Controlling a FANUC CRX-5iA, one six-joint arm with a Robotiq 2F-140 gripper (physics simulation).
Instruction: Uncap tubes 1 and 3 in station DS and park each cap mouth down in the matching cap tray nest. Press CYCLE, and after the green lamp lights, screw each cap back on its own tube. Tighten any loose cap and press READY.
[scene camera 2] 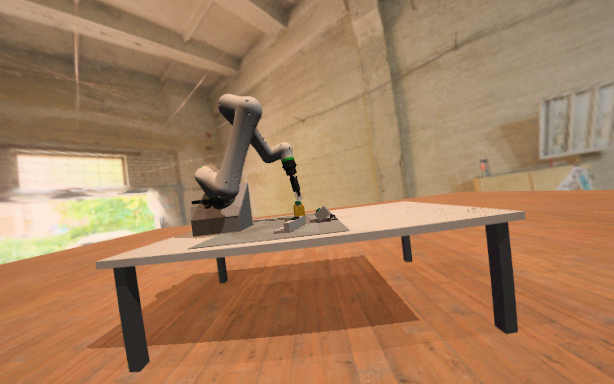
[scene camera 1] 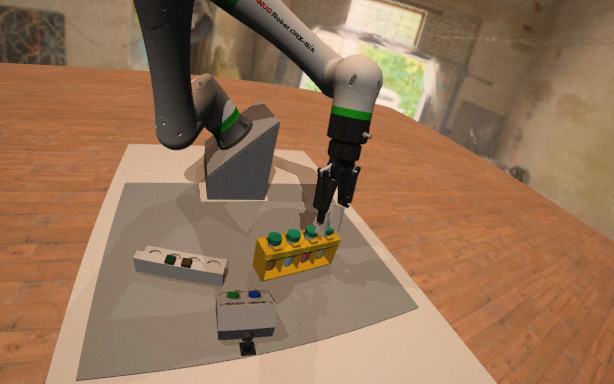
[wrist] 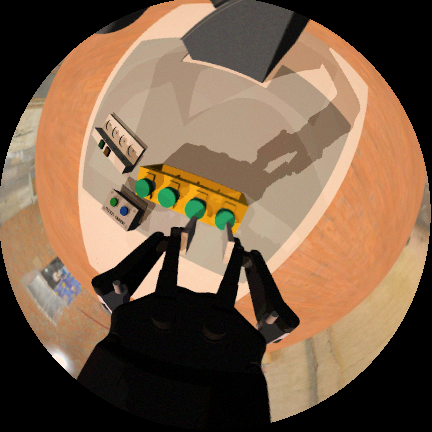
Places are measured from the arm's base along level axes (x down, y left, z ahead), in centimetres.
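Where they show: gripper, between the fingertips: (scene camera 2: 299, 200) (scene camera 1: 327, 231) (wrist: 209, 227); arm's base, origin of its link: (scene camera 2: 223, 200) (scene camera 1: 235, 135).
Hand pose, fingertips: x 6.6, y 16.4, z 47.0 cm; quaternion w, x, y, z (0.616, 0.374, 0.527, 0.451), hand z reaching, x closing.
Things, the pixels of their top centre, and the offset from my fingertips. "spot": a spot on its surface instead. Level surfaces: height alone.
- yellow rack, centre of its top: (wrist: 183, 199) (scene camera 1: 301, 237) (scene camera 2: 297, 204) dz -1.1, dx +2.1, dy -6.2 cm
- white cap tray, centre of its top: (scene camera 1: 181, 251) (wrist: 106, 139) (scene camera 2: 290, 217) dz -3.7, dx +7.1, dy -35.7 cm
- button box, centre of its top: (scene camera 1: 246, 298) (wrist: 112, 214) (scene camera 2: 321, 206) dz +13.8, dx +4.1, dy -23.8 cm
- small black object, a spot on its surface: (scene camera 1: 247, 347) spot: dz +20.9, dx +11.1, dy -24.7 cm
- grey mat, height of its surface: dx +12.4 cm
A yellow rack (scene camera 1: 259, 260) (scene camera 2: 299, 212) (wrist: 239, 201) holds tubes topped by green caps (scene camera 1: 274, 238) (scene camera 1: 293, 236) (wrist: 144, 188) (wrist: 168, 197); all caps sit on their tubes. My gripper (scene camera 1: 330, 224) (scene camera 2: 298, 197) (wrist: 209, 227) is partly open and empty. Its fingertips are over the rack's right end in scene camera 1, near the two rightmost caps, and partly hide them. The white cap tray (scene camera 1: 180, 273) (scene camera 2: 294, 224) (wrist: 117, 153) stands left with empty nests and dark green and brown lamps (scene camera 1: 170, 259) (scene camera 1: 186, 262). The button box (scene camera 1: 245, 316) (wrist: 119, 209) has green and blue buttons.
A small black object (scene camera 1: 247, 347) lies in front of the button box. The robot's grey base (scene camera 1: 240, 172) (wrist: 245, 42) stands behind the rack. The grey mat (scene camera 1: 150, 320) lies under the stations on the table (scene camera 2: 425, 225).
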